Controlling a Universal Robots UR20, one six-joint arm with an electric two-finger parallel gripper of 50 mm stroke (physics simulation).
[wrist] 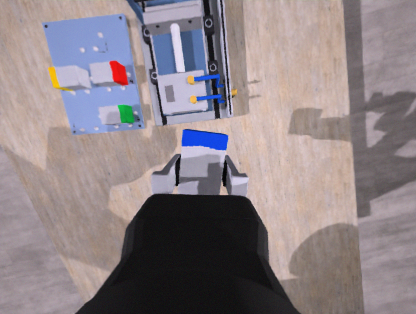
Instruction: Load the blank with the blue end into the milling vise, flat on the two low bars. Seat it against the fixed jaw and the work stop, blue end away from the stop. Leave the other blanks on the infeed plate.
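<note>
The blank with the blue end is held between the fingers, its blue end pointing up the view, toward the vise. My gripper is shut on its grey sides. The milling vise lies further up the view, apart from the blank, with a grey block, a white rod and two blue arms with yellow tips. The fixed jaw, the work stop and the two low bars cannot be told apart surely here. How high the blank is above the table cannot be told.
The blue infeed plate lies left of the vise. On it are a yellow-ended blank, a red-ended blank and a green-ended blank, among small pegs. The table edge runs along the right. Shadows fall on the wooden table.
</note>
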